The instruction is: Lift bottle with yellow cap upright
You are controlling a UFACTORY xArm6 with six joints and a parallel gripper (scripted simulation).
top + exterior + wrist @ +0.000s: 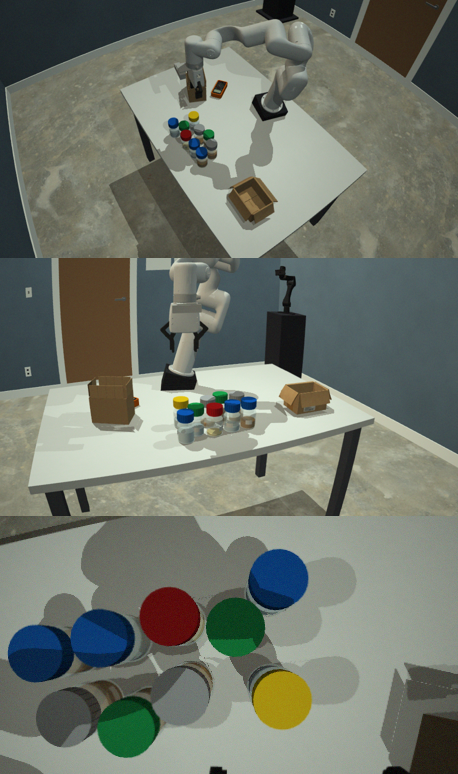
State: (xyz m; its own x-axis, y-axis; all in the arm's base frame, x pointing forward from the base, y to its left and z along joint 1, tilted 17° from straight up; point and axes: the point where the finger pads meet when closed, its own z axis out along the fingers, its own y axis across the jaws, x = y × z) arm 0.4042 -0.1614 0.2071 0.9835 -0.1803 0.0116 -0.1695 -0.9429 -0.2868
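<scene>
Now: the yellow-capped bottle 240 mm below my hand, 20 mm to the right of it and 10 mm ahead of it. Also, from my hand: red-capped bottle (240 mm below, 110 mm ahead, 70 mm to the left); then cardboard box (260 mm to the right, 220 mm below, 130 mm behind); then green-capped bottle (240 mm below, 90 mm ahead, 10 mm to the left).
</scene>
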